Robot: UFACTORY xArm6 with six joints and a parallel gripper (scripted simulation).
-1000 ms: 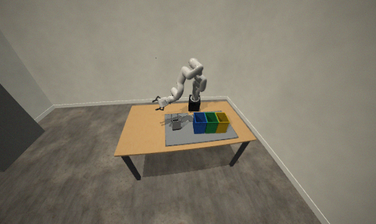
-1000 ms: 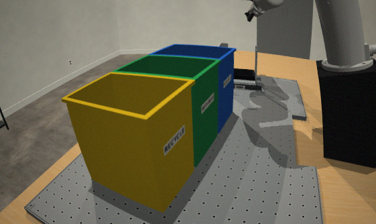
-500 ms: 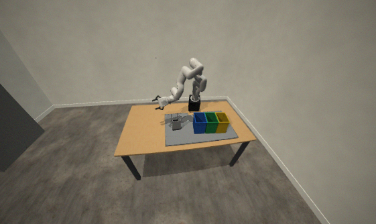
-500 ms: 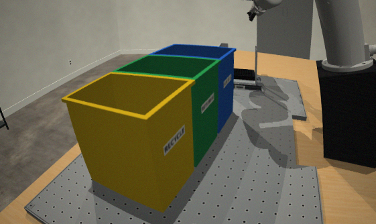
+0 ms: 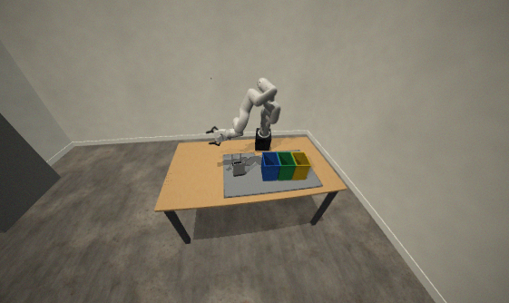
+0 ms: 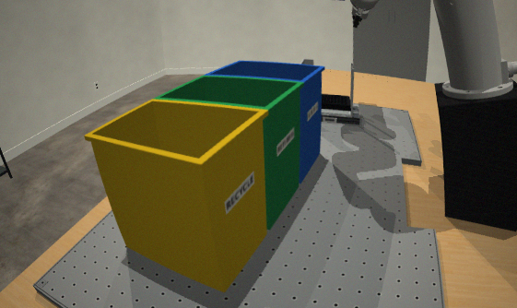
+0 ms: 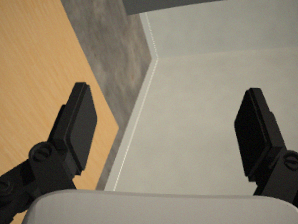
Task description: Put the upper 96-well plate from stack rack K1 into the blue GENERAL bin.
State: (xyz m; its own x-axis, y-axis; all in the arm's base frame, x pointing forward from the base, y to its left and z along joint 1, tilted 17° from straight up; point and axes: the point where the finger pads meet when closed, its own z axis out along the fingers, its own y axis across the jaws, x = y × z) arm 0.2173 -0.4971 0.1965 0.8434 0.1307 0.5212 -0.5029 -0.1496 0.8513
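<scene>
Now: the black 96-well plate 27 cm below my hand, 24 cm to the left of it and 6 cm ahead of it. Also, from my hand: blue bin (51 cm to the left, 22 cm below, 11 cm ahead); then pale plate (28 cm below, 24 cm to the left, 6 cm ahead); then green bin (64 cm to the left, 22 cm below, 12 cm ahead).
</scene>
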